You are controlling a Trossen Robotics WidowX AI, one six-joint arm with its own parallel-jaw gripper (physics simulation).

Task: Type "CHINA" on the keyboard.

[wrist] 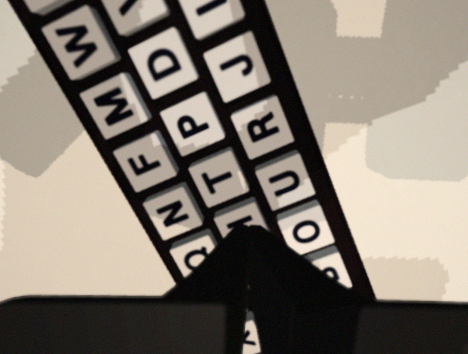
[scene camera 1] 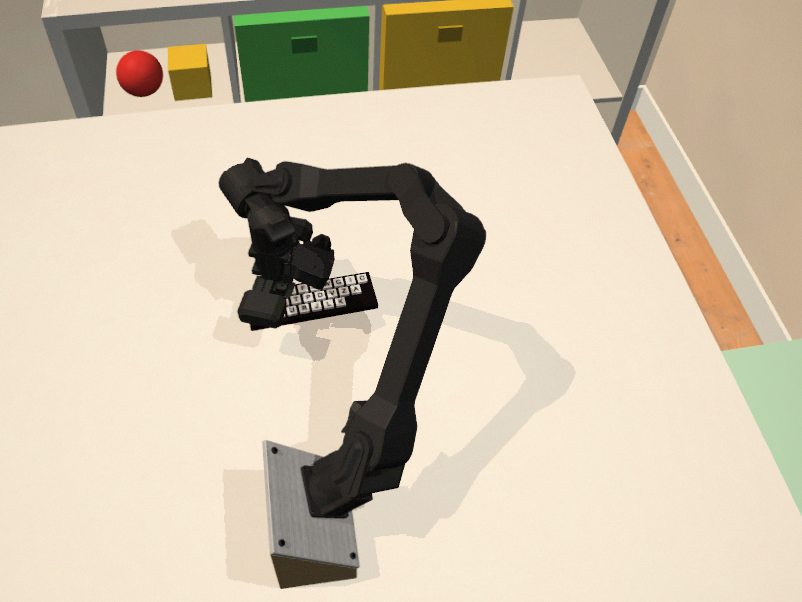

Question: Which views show the gripper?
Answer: The wrist view and scene camera 1: all of them.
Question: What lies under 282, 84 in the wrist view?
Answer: A black keyboard.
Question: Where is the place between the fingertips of the gripper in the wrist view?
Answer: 247, 237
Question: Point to a black keyboard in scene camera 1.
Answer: At 367, 300
